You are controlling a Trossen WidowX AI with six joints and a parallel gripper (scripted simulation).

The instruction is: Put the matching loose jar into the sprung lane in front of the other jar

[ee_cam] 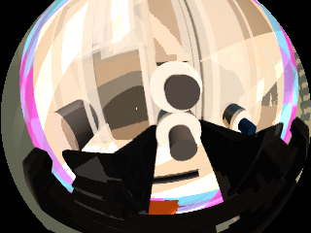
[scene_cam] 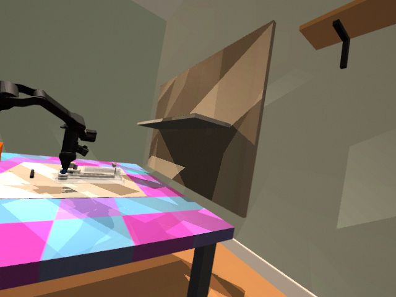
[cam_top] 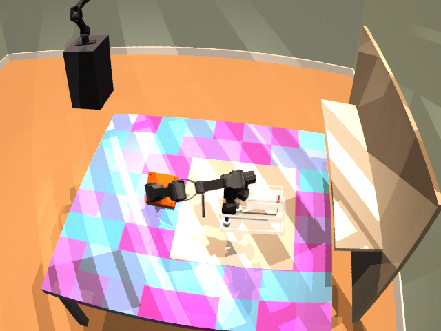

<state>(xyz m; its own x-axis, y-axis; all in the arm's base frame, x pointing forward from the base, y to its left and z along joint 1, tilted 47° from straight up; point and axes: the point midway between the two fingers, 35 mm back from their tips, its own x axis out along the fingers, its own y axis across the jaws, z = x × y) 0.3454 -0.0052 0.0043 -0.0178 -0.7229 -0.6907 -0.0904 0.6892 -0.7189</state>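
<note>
Right now my gripper tip is 120 mm past the thin dark rod, 20 mm to the right of it and 20 mm above it. The rest, counted from my gripper tip: clear sprung lane: 140 mm ahead, 40 mm to the left, 10 mm below; then red mark: 220 mm ahead, 60 mm to the left, 40 mm above; then pusher plate: 140 mm ahead, 40 mm to the left, 20 mm above.
</note>
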